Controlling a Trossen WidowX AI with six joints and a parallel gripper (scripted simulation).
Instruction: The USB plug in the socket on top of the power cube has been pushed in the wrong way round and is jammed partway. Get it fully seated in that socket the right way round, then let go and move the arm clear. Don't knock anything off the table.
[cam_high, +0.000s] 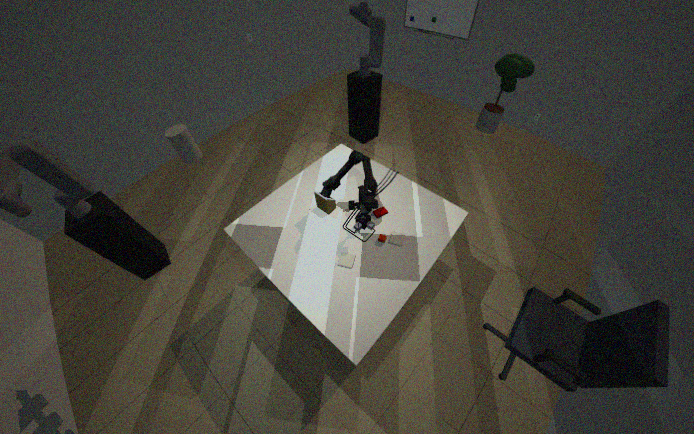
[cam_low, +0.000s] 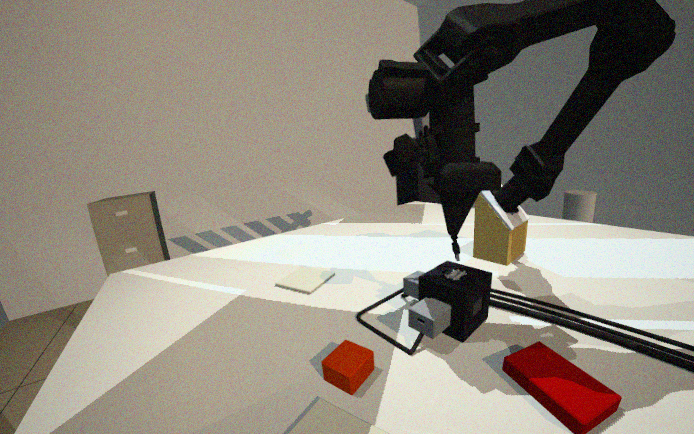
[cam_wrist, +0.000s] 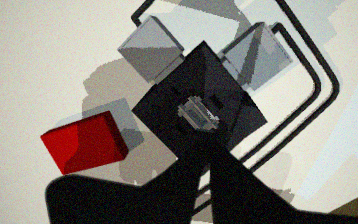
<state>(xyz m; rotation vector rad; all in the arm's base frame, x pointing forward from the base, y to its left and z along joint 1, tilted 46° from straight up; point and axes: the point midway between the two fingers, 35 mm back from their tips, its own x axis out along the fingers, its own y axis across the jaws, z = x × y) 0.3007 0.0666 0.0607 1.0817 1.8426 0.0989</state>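
Right now my gripper tip is 20 mm above the USB plug. Round my gripper tip: red flat block 160 mm to the left, 120 mm below, 20 mm ahead; orange cube 180 mm ahead, 120 mm below, 10 mm to the left; grey-framed socket 70 mm below, 10 mm to the left.
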